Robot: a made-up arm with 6 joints. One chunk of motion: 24 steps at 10 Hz.
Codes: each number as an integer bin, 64 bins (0 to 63) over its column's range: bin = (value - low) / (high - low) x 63, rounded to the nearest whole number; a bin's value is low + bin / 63 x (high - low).
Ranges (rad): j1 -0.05..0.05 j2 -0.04..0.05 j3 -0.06..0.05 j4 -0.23..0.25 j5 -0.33..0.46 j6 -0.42..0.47
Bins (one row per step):
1: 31 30 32 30 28 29
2: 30 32 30 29 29 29
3: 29 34 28 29 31 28
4: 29 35 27 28 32 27
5: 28 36 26 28 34 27
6: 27 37 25 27 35 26
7: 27 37 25 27 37 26
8: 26 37 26 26 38 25
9: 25 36 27 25 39 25
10: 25 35 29 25 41 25
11: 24 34 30 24 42 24
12: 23 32 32 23 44 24
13: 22 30 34 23 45 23
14: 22 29 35 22 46 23
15: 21 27 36 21 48 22
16: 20 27 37 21 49 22
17: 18 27 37 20 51 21
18: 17 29 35 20 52 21
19: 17 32 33 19 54 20
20: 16 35 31 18 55 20
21: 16 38 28 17 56 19
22: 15 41 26 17 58 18
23: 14 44 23 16 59 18
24: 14 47 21 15 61 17
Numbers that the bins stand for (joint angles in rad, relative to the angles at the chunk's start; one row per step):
1: -0.0008 0.0029 -0.0041 -0.0014 0.0211 -0.0103
2: -0.0024 0.0057 -0.0076 -0.0090 0.0337 -0.0103
3: -0.0040 0.0086 -0.0111 -0.0090 0.0587 -0.0244
4: -0.0040 0.0100 -0.0129 -0.0167 0.0713 -0.0386
5: -0.0056 0.0114 -0.0146 -0.0167 0.0963 -0.0386
6: -0.0071 0.0129 -0.0163 -0.0243 0.1089 -0.0527
7: -0.0071 0.0129 -0.0163 -0.0243 0.1340 -0.0527
8: -0.0087 0.0129 -0.0146 -0.0319 0.1465 -0.0668
9: -0.0103 0.0114 -0.0129 -0.0395 0.1590 -0.0668
10: -0.0103 0.0100 -0.0094 -0.0395 0.1841 -0.0668
11: -0.0119 0.0086 -0.0076 -0.0471 0.1967 -0.0810
12: -0.0135 0.0057 -0.0041 -0.0548 0.2217 -0.0810
13: -0.0151 0.0029 -0.0006 -0.0548 0.2343 -0.0951
14: -0.0151 0.0014 0.0011 -0.0624 0.2468 -0.0951
15: -0.0167 -0.0014 0.0029 -0.0700 0.2719 -0.1092
16: -0.0183 -0.0014 0.0046 -0.0700 0.2844 -0.1092
17: -0.0214 -0.0014 0.0046 -0.0776 0.3095 -0.1233
18: -0.0230 0.0014 0.0011 -0.0776 0.3221 -0.1233
19: -0.0230 0.0057 -0.0024 -0.0852 0.3471 -0.1375
20: -0.0246 0.0100 -0.0059 -0.0929 0.3597 -0.1375
21: -0.0246 0.0143 -0.0111 -0.1005 0.3722 -0.1516
22: -0.0262 0.0186 -0.0146 -0.1005 0.3973 -0.1657
23: -0.0278 0.0229 -0.0198 -0.1081 0.4098 -0.1657
24: -0.0278 0.0271 -0.0233 -0.1157 0.4349 -0.1798

